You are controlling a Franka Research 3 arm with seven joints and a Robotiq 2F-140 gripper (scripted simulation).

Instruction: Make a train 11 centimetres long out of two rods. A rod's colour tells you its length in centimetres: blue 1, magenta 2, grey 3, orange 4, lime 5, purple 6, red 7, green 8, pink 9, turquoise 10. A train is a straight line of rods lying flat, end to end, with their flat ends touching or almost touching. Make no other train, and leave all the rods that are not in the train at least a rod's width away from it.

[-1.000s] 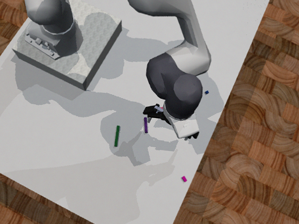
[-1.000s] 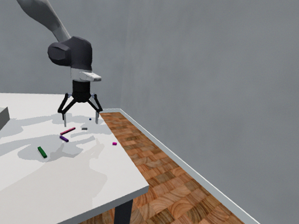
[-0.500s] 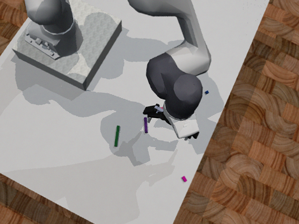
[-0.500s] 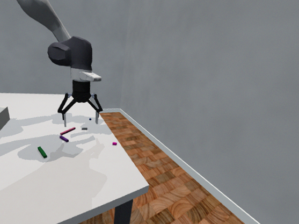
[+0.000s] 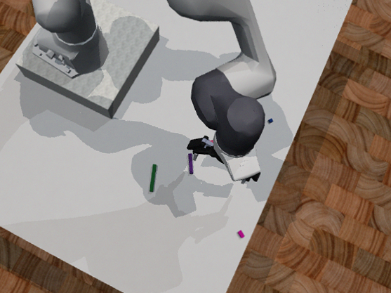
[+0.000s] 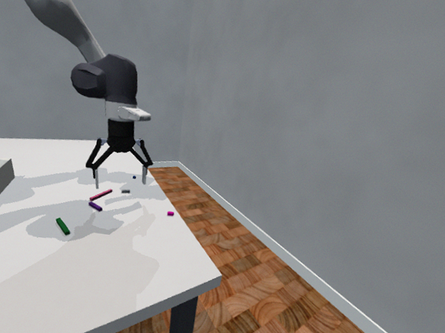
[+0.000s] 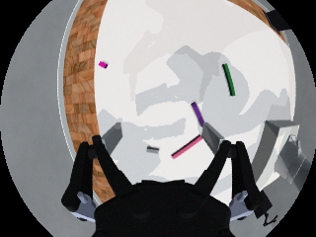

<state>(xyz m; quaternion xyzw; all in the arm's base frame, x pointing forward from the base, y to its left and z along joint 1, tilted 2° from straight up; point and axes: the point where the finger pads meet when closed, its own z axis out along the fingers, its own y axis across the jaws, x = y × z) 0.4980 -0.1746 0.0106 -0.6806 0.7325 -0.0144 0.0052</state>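
The grey rod is 80 mm to the left of my hand, 70 mm below it and 30 mm ahead of it. From my hand the other things lie so: magenta rod (140 mm to the right, 130 mm ahead, 70 mm below); then pink rod (80 mm to the left, 70 mm below, 60 mm behind); then purple rod (80 mm behind, 70 mm below).
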